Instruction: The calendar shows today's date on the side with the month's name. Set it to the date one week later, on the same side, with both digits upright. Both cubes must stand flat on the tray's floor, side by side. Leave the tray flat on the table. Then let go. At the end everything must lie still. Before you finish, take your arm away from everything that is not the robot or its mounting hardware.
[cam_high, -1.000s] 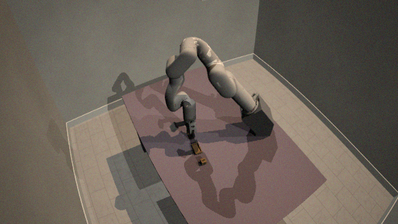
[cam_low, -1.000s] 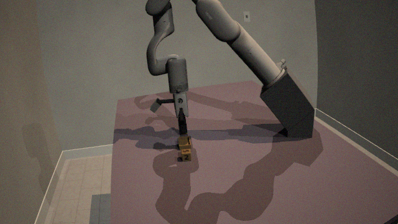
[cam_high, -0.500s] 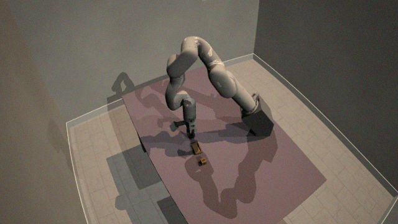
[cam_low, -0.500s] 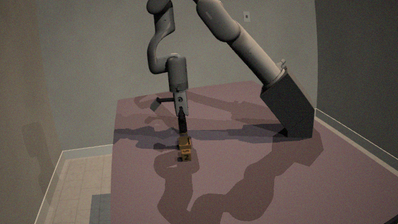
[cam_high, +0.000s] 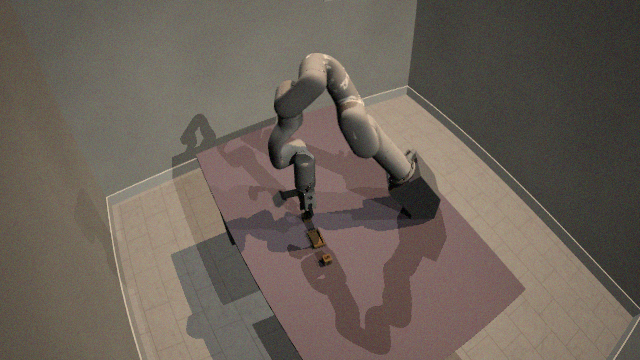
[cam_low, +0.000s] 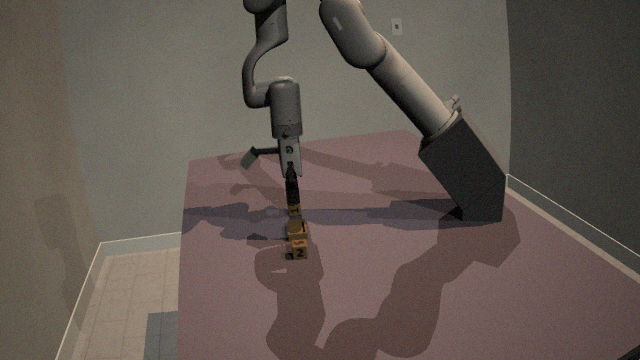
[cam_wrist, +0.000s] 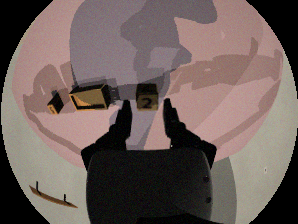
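My gripper is now 21 cm to the right of the yellow digit cube, 7 cm short of it and 4 cm above it. Round my hand: tray (10 cm to the left, 5 cm below, 3 cm ahead).
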